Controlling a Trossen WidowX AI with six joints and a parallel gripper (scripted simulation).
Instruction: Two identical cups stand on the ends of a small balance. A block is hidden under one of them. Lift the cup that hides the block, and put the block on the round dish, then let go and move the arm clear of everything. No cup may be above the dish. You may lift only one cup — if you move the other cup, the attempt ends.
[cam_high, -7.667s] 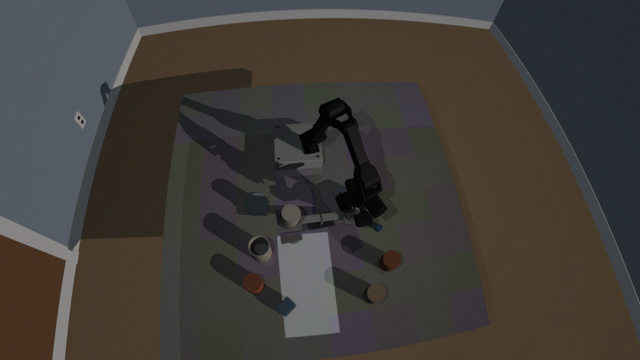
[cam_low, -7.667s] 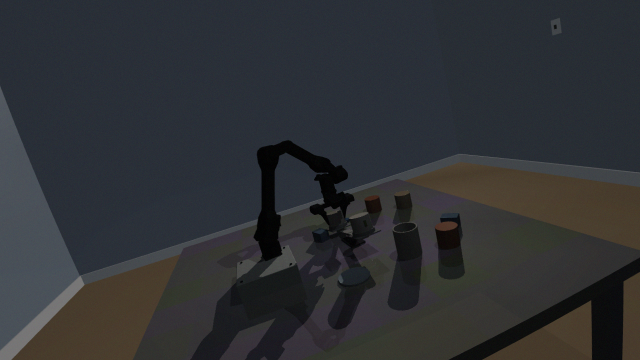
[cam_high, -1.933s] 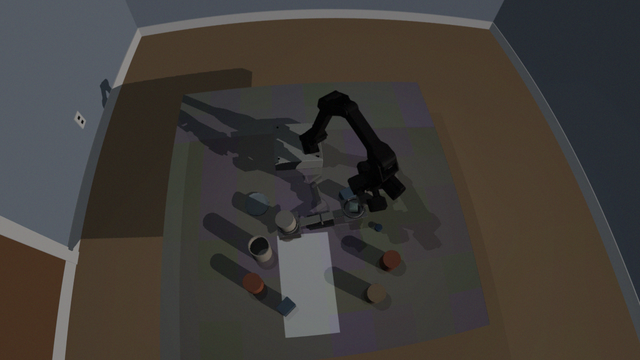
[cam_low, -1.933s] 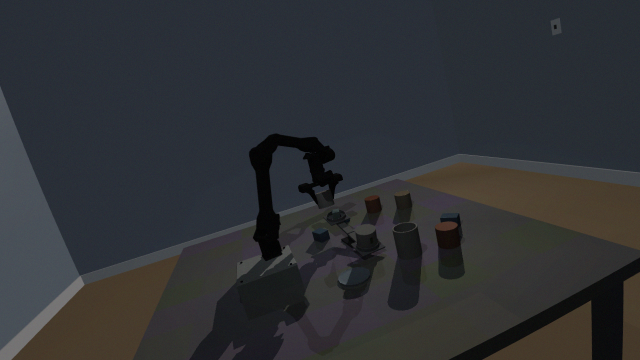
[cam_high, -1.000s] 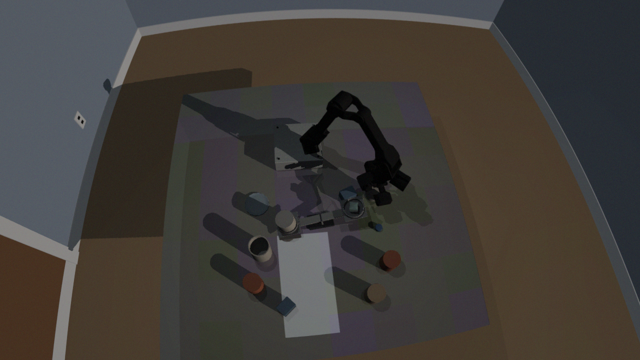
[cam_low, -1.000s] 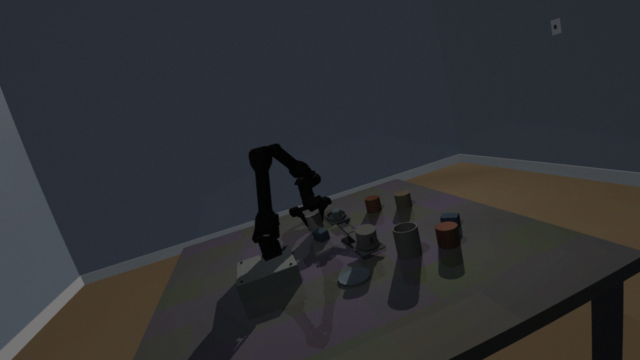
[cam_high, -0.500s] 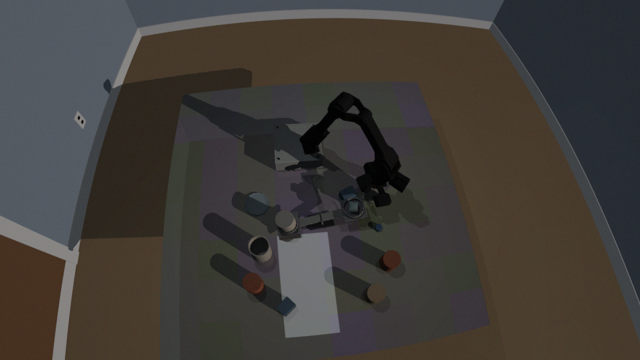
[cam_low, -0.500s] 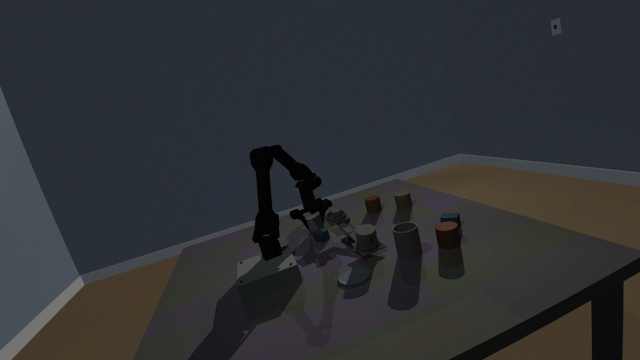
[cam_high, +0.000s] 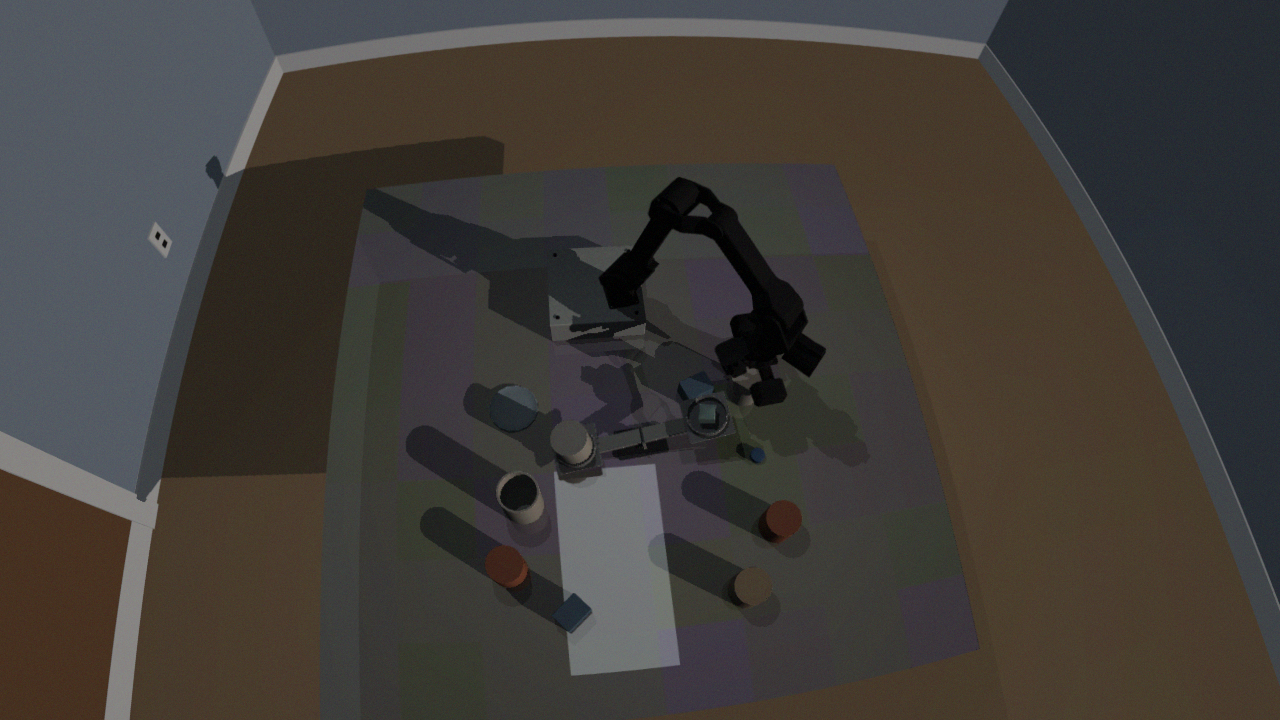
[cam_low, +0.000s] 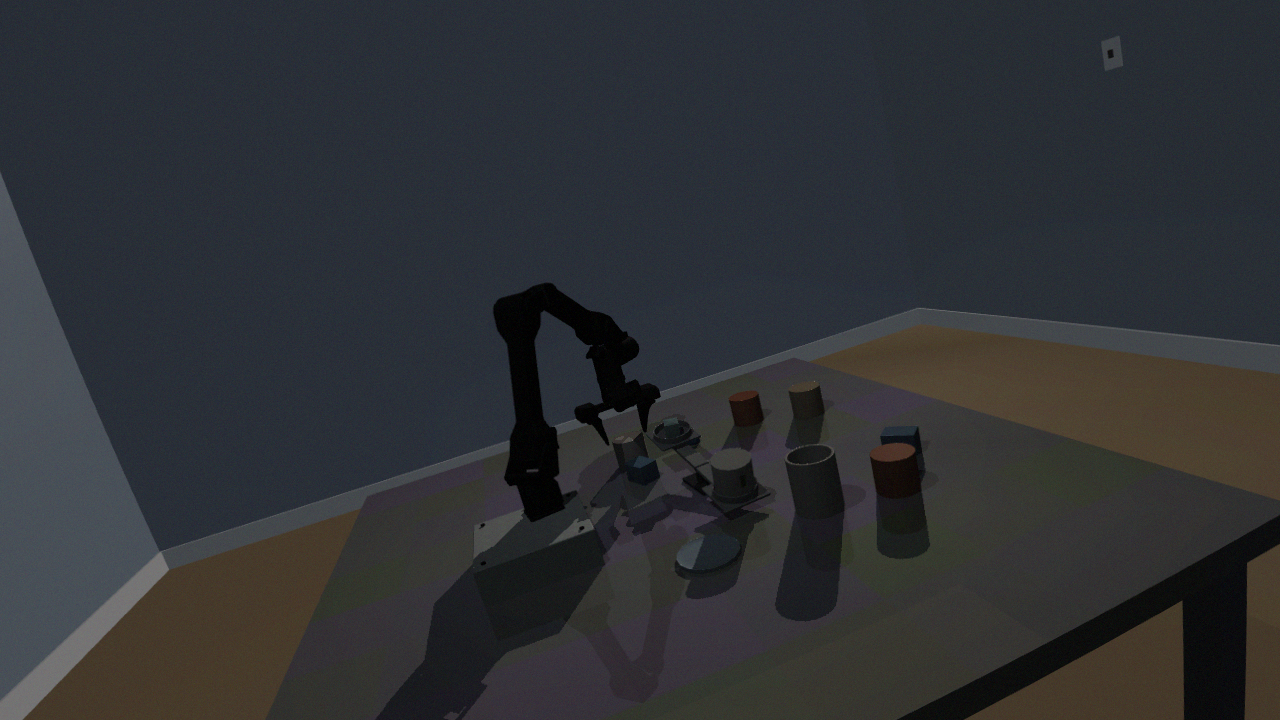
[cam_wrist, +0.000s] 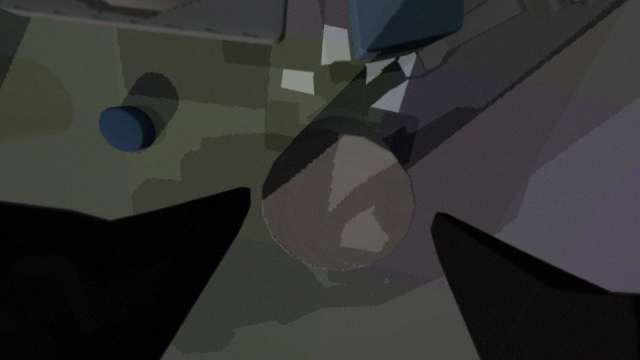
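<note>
Now: gripper tip 2 cm to the right of the cup and 2 cm above it. Also, from my gripper tip: small balance: 24 cm to the right, 6 cm ahead, 2 cm below; small blue piece: 15 cm ahead, 6 cm below, 2 cm to the right; round blue-grey dish: 47 cm to the right, 7 cm behind, 6 cm below.
</note>
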